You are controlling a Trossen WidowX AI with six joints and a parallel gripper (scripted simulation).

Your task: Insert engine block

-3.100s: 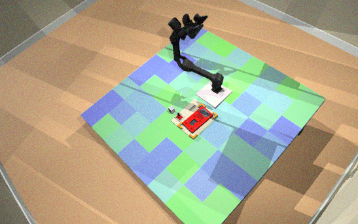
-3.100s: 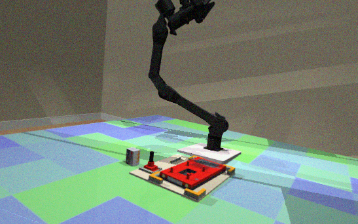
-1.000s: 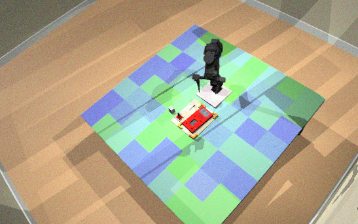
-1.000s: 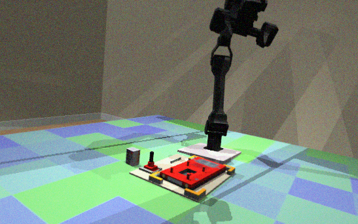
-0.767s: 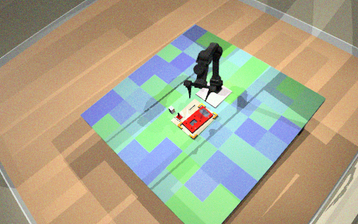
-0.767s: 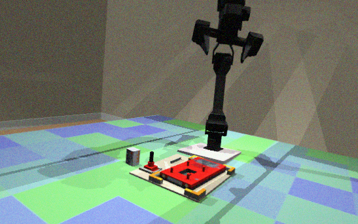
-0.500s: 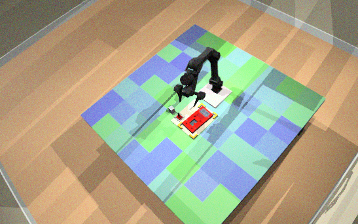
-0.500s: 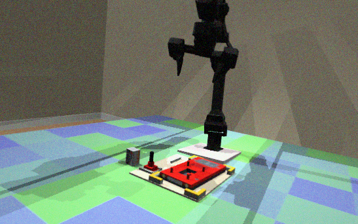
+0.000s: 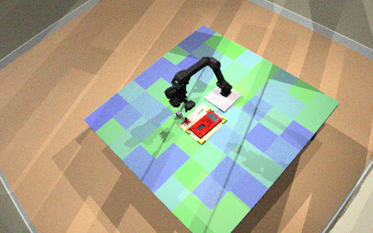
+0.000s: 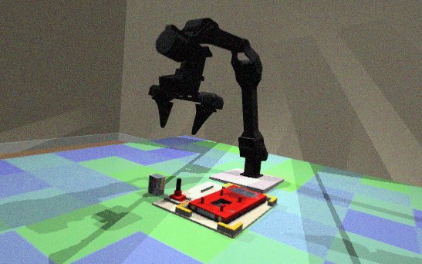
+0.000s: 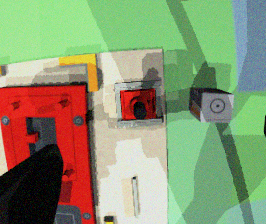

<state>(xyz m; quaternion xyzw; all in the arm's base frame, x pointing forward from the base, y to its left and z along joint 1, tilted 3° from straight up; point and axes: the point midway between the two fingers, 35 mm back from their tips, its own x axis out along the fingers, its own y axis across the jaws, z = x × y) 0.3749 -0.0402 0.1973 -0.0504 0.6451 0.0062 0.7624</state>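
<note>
Now: the grey engine block 2 cm behind my gripper tip, 7 cm to the right of it and 16 cm below it.
</note>
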